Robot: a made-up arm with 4 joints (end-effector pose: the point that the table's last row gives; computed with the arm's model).
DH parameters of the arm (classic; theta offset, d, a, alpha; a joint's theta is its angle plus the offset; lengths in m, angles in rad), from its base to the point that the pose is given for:
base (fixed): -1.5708 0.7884 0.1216 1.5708
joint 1: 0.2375 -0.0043 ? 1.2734
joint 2: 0 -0.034 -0.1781 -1.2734
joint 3: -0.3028 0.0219 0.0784 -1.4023
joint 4: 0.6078 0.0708 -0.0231 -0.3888
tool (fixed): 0.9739 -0.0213 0 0
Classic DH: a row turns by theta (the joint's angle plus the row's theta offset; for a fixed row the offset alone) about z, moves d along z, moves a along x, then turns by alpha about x.
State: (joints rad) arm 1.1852 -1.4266 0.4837 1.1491
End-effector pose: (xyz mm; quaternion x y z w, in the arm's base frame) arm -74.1 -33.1 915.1 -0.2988 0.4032 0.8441 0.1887
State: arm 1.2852 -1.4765 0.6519 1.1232
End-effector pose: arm -79.9 -7.3 914.3 -0.3516 0.4257 0.8258 0.1150
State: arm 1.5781 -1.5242 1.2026 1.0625
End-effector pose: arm -118.4 61.1 877.8 0.5033 -0.4449 -0.7280 0.1371
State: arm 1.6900 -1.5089 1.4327 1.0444
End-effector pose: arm -141.2 76.5 850.8 0.5483 -0.4331 -0.6707 0.2491
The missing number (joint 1, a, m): 0.0596
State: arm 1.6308 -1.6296 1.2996 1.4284
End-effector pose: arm -114.0 77.6 879.6 0.3610 -0.4698 -0.7380 0.3229
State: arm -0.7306 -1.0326 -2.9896 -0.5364
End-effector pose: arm -211.0 -109.0 851.4 -0.6360 -0.6028 -0.2830 0.3899
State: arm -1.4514 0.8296 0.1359 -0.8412
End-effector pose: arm 76.9 -144.5 851.4 0.4081 0.4601 -0.5578 0.5573
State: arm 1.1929 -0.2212 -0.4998 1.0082
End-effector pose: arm -55.2 -112.8 776.5 -0.3974 0.2130 0.4978 0.7409
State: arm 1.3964 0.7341 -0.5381 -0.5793
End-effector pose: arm 50.8 -123.6 747.1 -0.3638 -0.3477 -0.3953 0.7684
